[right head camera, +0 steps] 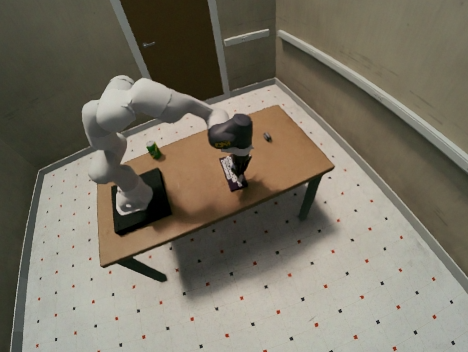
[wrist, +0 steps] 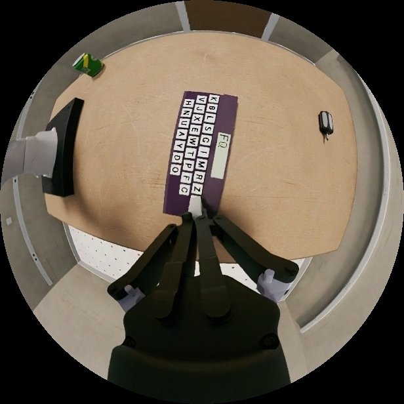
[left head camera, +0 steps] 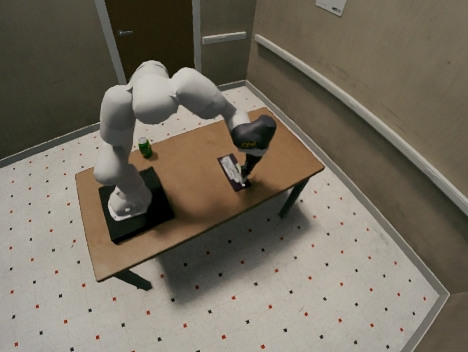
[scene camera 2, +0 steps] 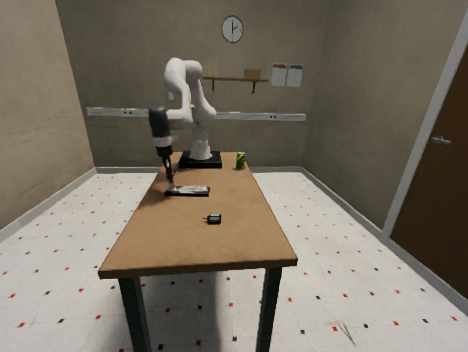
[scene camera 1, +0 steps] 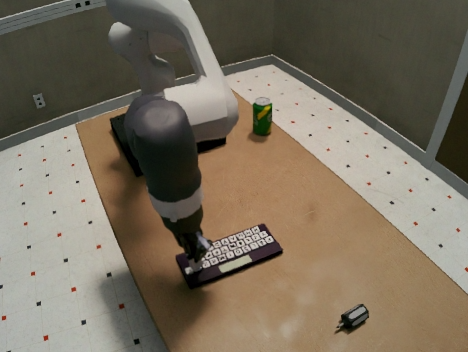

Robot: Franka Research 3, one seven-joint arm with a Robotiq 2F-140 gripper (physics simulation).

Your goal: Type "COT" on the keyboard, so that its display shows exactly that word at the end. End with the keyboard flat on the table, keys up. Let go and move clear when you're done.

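The purple keyboard (left head camera: 224,162) (right head camera: 224,162) (scene camera 1: 270,245) (scene camera 2: 200,194) (wrist: 229,107) lies flat on the table, white keys up. In the wrist view its display (wrist: 218,165) reads "FQ"; in scene camera 1 the display (scene camera 1: 235,264) is too blurred to read. The C key (wrist: 184,189) and the Z key (wrist: 196,189) show just beyond my fingertips. My gripper (left head camera: 244,182) (right head camera: 241,180) (scene camera 1: 195,265) (scene camera 2: 171,185) (wrist: 196,204) is shut with nothing held, pointing down at the keyboard's end past Z. The fingertips hide what is under them; I cannot tell whether they touch a key.
A green can (left head camera: 145,148) (right head camera: 153,150) (scene camera 1: 262,116) (scene camera 2: 240,161) (wrist: 89,65) stands near the table's far long edge. A small black-and-grey object (right head camera: 267,136) (scene camera 1: 355,316) (scene camera 2: 214,219) (wrist: 326,123) with a thin tip lies beyond the keyboard. The black base plate (left head camera: 116,230) (wrist: 67,150) carries the arm.
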